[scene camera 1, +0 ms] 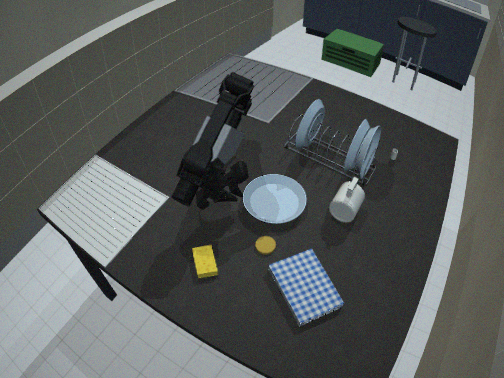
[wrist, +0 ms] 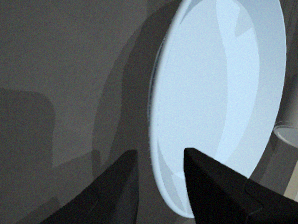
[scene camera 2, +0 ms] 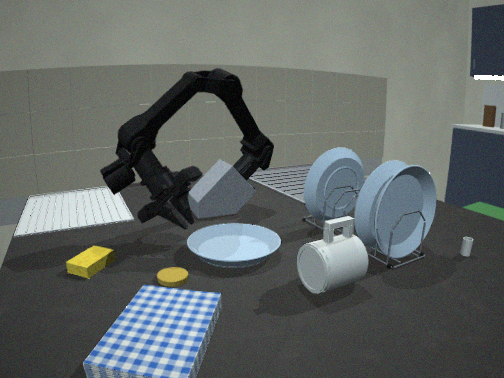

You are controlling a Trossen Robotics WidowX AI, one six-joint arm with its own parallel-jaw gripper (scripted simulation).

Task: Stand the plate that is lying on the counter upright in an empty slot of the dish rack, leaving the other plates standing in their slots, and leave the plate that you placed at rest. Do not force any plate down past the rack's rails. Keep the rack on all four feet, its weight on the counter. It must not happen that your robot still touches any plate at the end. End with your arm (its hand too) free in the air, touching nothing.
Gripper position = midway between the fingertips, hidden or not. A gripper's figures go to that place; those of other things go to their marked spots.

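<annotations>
A white mug (scene camera 1: 345, 205) is 113 cm from the lens; my gripper (scene camera 1: 240, 198) is 116 cm from the lens.
</annotations>
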